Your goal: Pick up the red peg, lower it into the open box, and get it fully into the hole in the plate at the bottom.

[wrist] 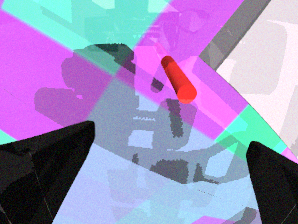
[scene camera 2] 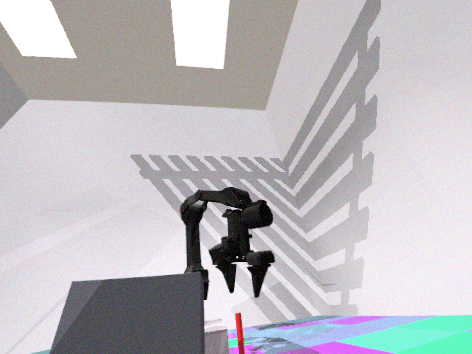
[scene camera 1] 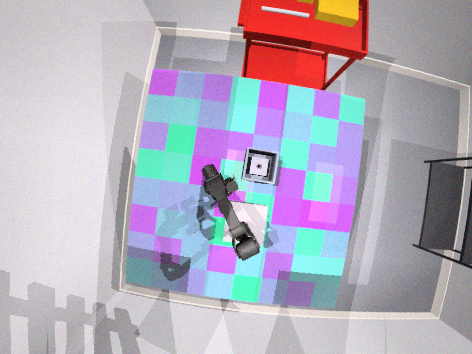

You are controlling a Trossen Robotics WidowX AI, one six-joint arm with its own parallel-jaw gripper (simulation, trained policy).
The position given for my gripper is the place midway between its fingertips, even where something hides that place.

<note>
In view: my gripper (scene camera 2: 243,295), a red peg (wrist: 182,86) and a grey box (scene camera 2: 171,306).
The grey box also shows in scene camera 1 (scene camera 1: 273,156). My gripper shows as well in the wrist view (wrist: 174,140). The wrist view does not show the grey box: it is out of frame.
</note>
